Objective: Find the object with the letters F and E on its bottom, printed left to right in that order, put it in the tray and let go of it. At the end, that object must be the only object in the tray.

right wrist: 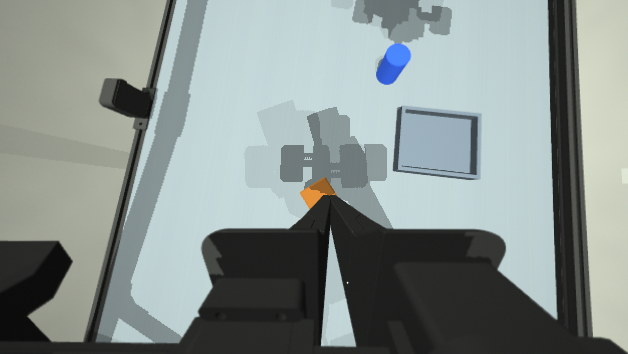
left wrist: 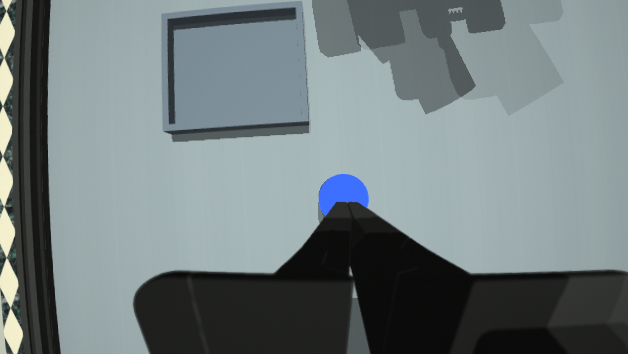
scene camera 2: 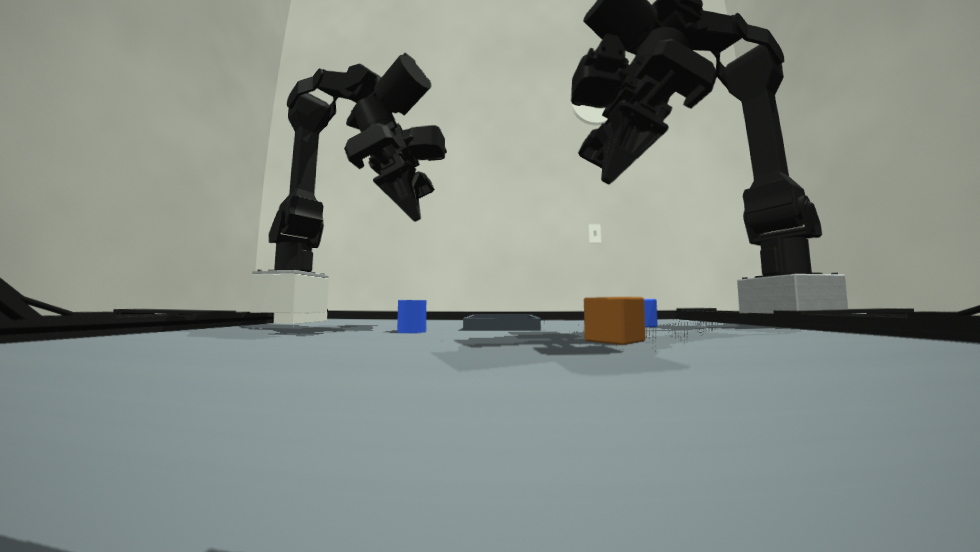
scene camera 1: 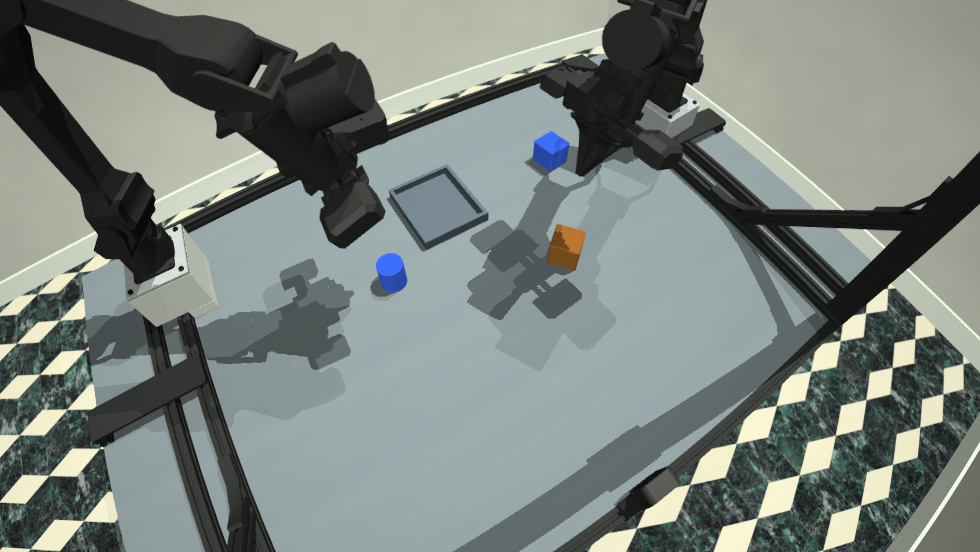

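Pixels of known places: left gripper, between the fingertips: (left wrist: 345, 212) (scene camera 2: 417, 220); right gripper, between the fingertips: (right wrist: 329, 201) (scene camera 2: 606, 181) (scene camera 1: 579, 174); left arm's base, origin of its link: (scene camera 2: 292, 273) (scene camera 1: 153, 259); right arm's base, origin of its link: (scene camera 2: 787, 277) (scene camera 1: 665, 98).
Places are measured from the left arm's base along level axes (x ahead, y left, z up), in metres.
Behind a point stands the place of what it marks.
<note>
A blue cylinder (scene camera 1: 391, 272) @(x 0.313, y -0.155, z -0.056 m) (scene camera 2: 411, 316) @(x 0.322, y -0.160, z -0.078 m) (left wrist: 343, 189) @(x 0.323, y -0.141, z -0.056 m) (right wrist: 393, 64) @(x 0.333, y -0.147, z -0.056 m) stands upright on the table. A blue cube (scene camera 1: 550, 151) @(x 0.642, y -0.056, z -0.055 m) (scene camera 2: 650, 312) @(x 0.672, y -0.056, z -0.076 m) stands at the back right in scene camera 1. An orange block (scene camera 1: 565, 246) @(x 0.549, y -0.235, z -0.054 m) (scene camera 2: 612, 320) @(x 0.552, y -0.248, z -0.077 m) (right wrist: 316, 192) @(x 0.555, y -0.231, z -0.055 m) stands nearer the front. The grey tray (scene camera 1: 456, 231) @(x 0.436, y -0.110, z -0.090 m) (scene camera 2: 501, 322) @(x 0.438, y -0.110, z -0.087 m) (left wrist: 235, 127) @(x 0.378, y -0.047, z -0.087 m) (right wrist: 397, 139) @(x 0.440, y -0.109, z -0.090 m) is empty. My left gripper (scene camera 2: 416, 219) @(x 0.316, y -0.132, z 0.061 m) (left wrist: 345, 212) @(x 0.316, y -0.132, z 0.061 m) is shut and empty, high above the table, in line with the cylinder in its wrist view. My right gripper (scene camera 1: 581, 172) @(x 0.561, y -0.221, z 0.072 m) (scene camera 2: 606, 182) @(x 0.561, y -0.221, z 0.072 m) (right wrist: 329, 201) @(x 0.561, y -0.221, z 0.072 m) is shut and empty, high above the table. The undersides are hidden, and no letters show.
Both arms hang over the rear half of the table (scene camera 1: 411, 425) @(x 0.248, y -0.351, z -0.099 m) and cast shadows on it. Dark rails (scene camera 1: 192, 438) @(x -0.037, y -0.239, z -0.094 m) (right wrist: 567, 200) @(x 0.495, y 0.162, z -0.084 m) run along the table's sides. A camera on a bracket (scene camera 1: 648, 490) @(x 0.442, y -0.568, z -0.044 m) (right wrist: 125, 97) @(x 0.461, y -0.559, z -0.057 m) is fixed at the front rail.
</note>
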